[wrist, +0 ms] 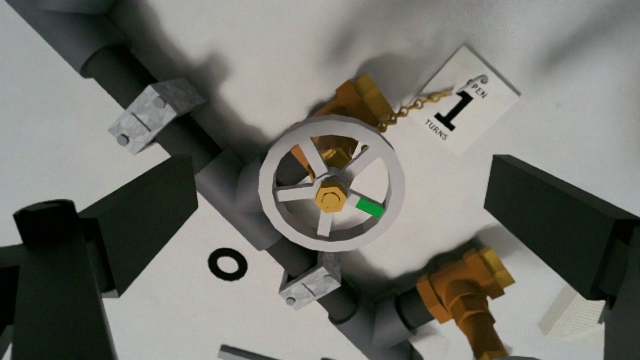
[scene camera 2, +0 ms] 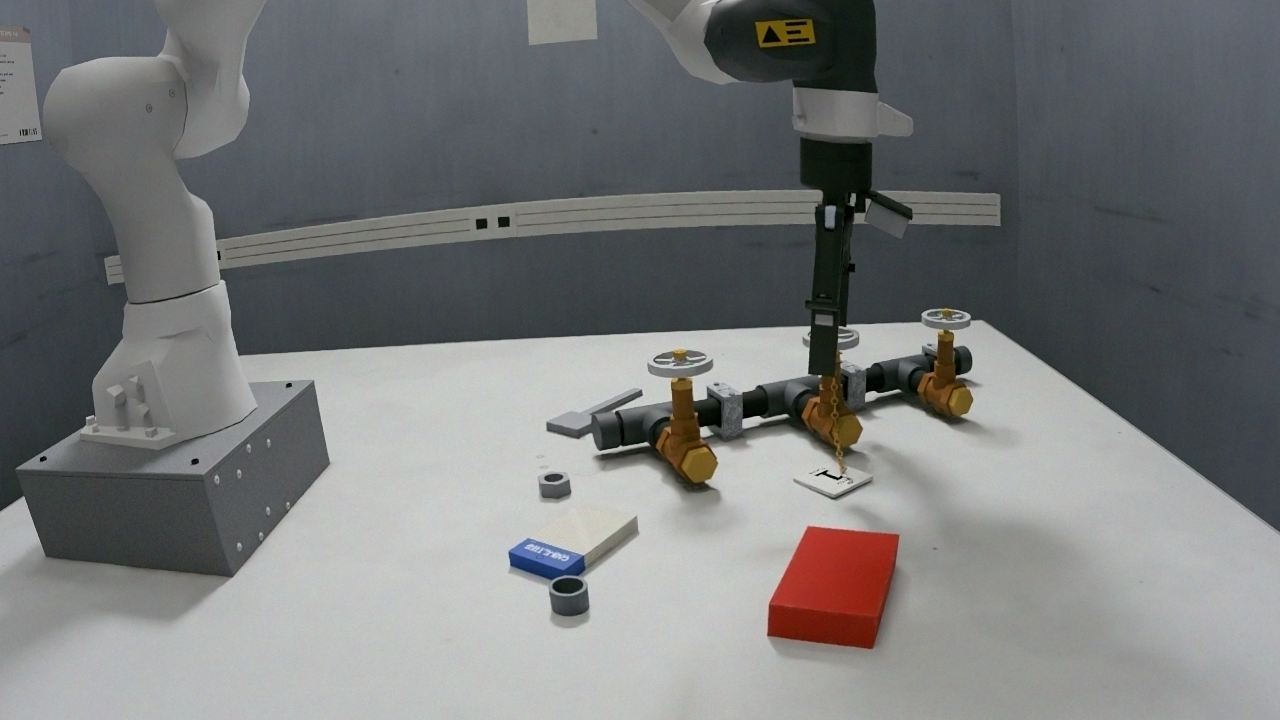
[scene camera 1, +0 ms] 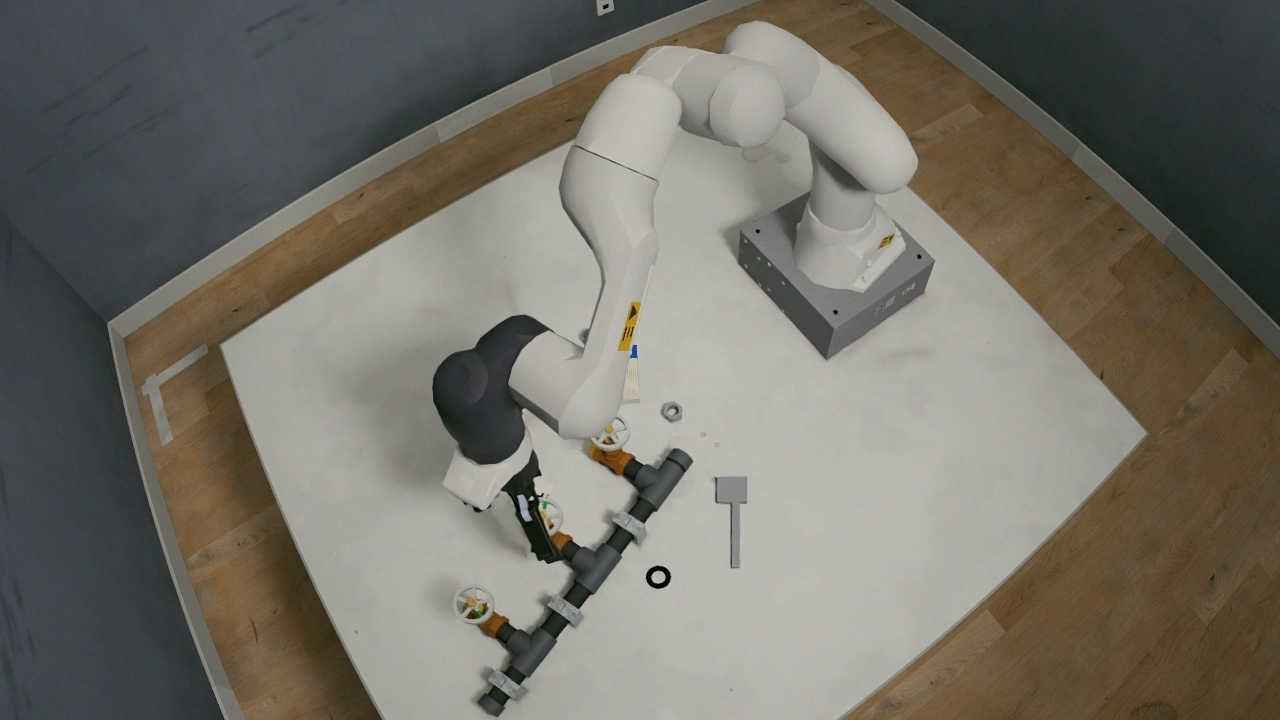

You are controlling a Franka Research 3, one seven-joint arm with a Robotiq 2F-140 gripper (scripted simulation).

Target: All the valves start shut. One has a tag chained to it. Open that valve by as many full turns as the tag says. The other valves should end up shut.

Labels:
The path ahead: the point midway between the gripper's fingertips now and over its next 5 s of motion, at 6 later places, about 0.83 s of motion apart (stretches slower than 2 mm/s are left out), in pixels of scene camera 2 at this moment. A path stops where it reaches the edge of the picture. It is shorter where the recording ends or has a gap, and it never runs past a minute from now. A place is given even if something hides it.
My gripper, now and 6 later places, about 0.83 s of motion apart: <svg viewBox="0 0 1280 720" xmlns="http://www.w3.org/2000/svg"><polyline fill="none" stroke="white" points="828,349 828,348 829,347 831,361 830,347 830,348 828,348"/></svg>

